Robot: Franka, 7 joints.
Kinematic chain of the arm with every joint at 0, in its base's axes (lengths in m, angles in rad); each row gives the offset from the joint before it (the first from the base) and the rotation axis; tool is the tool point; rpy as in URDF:
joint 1: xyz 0 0 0.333 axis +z
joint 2: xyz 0 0 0 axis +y
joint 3: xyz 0 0 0.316 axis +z
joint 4: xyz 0.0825 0 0 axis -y
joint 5: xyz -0.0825 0 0.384 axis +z
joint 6: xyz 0 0 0 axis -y
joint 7: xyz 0.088 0 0 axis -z
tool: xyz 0 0 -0.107 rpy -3.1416 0 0
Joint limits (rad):
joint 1: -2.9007..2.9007
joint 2: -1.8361..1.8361
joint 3: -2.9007..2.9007
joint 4: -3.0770..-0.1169
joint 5: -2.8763..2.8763
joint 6: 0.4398..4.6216
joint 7: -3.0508..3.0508
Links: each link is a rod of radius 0.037 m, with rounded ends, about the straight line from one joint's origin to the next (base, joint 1, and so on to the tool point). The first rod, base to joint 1, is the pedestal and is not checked.
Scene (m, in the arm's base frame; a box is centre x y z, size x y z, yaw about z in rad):
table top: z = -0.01
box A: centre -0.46 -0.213 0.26 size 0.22 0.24 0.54 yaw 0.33
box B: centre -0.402 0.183 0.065 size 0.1 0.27 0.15 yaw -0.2
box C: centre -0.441 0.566 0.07 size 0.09 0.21 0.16 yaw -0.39
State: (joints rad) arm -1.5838 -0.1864 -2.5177 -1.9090 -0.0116 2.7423 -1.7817
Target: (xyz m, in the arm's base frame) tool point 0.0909 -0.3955 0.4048
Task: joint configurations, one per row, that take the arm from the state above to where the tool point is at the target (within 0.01 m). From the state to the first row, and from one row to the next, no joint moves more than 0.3 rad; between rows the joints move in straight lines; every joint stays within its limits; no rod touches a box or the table.
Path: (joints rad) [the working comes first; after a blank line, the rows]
Joints at the target: -0.4253 -0.7323 -0.9511 -2.6821 -0.0515 2.5247 -1.7817
Straight joint move there: touches box A.

1: -1.4230 -0.2028 -2.2527 -1.8203 -0.0347 2.6595 -1.8843
2: -1.2622 -0.2191 -1.9877 -1.7317 -0.0578 2.5768 -1.9870
3: -1.1014 -0.2355 -1.7226 -1.6430 -0.0809 2.4940 -2.0896
4: -0.9406 -0.2518 -1.4576 -1.5544 -0.1040 2.4112 -2.1923
5: -0.7798 -0.2682 -1.1926 -1.4657 -0.1271 2.3284 -2.2949
6: -0.6190 -0.2845 -0.9276 -1.3770 -0.1502 2.2457 -2.3975
7: -0.5803 -0.3741 -0.9323 -1.6381 -0.1305 2.3015 -2.2744
8: -0.5415 -0.4636 -0.9370 -1.8991 -0.1107 2.3573 -2.1512
9: -0.5028 -0.5532 -0.9417 -2.1601 -0.0910 2.4131 -2.0280
10: -0.4640 -0.6428 -0.9464 -2.4211 -0.0713 2.4689 -1.9049
11: -0.4253 -0.7323 -0.9511 -2.6821 -0.0515 2.5247 -1.7817

